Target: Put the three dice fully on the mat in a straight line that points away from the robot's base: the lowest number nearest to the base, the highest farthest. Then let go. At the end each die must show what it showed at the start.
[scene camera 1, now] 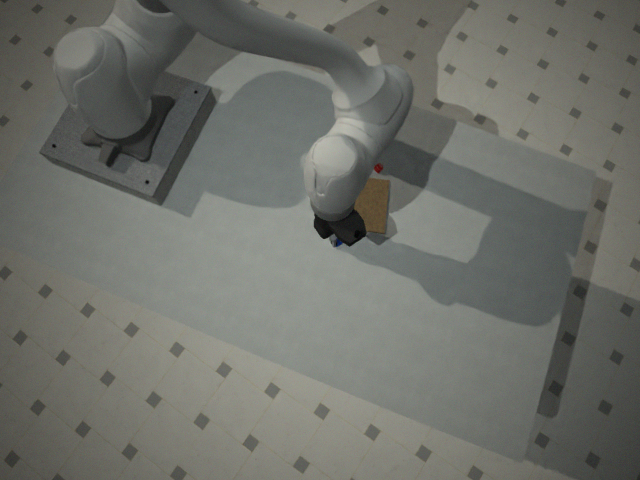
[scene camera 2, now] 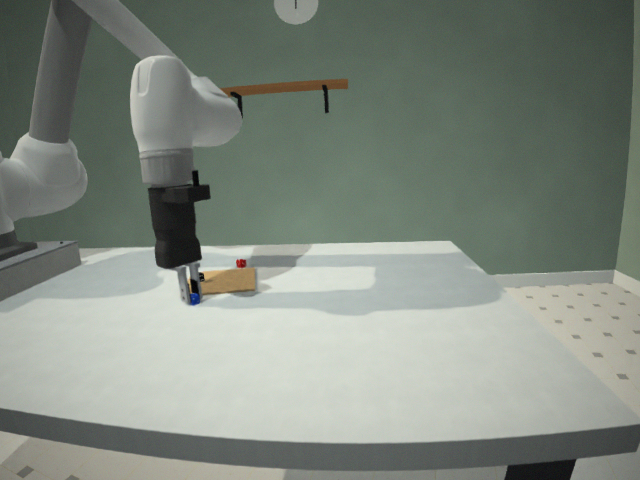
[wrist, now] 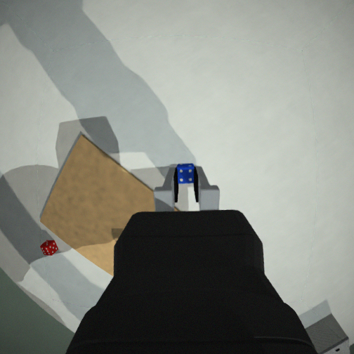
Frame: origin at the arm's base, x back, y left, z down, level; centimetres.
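Seen in the pictures: gripper, fingertip midpoint: (scene camera 1: 336, 240) (scene camera 2: 192, 299); arm's base, link origin: (scene camera 1: 128, 121).
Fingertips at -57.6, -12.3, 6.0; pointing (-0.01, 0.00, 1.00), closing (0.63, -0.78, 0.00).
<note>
Offsets run from my fingertips to a thing's top centre, as dx, dy, dz. Level surfaces: height alone.
My gripper (scene camera 1: 334, 241) (scene camera 2: 189, 298) (wrist: 185, 177) points down and is shut on the blue die {-0.4, -0.3, -1.1} (scene camera 1: 338, 242) (scene camera 2: 194, 299) (wrist: 185, 174). The blue die shows four pips in the wrist view. It appears at table level, off the mat {-2.4, +10.9, +0.1} (scene camera 1: 376, 206) (scene camera 2: 230, 281) (wrist: 100, 200), near one edge. A black die {+2.1, +10.7, -1.5} (scene camera 2: 201, 277) sits on the mat's base-side part, behind the fingers in scene camera 2; it is hidden in the other views. The red die {-4.6, +21.2, -1.1} (scene camera 1: 378, 167) (scene camera 2: 240, 262) (wrist: 49, 247) lies off the mat, beyond its opposite edge, with several white pips.
The robot's base plate (scene camera 1: 180, 139) (scene camera 2: 46, 263) (wrist: 327, 332) is at the left in both scene views. The arm hangs over part of the mat in scene camera 1. The pale table {dz +0.5} (scene camera 1: 258, 310) (scene camera 2: 310, 361) carries long arm shadows.
</note>
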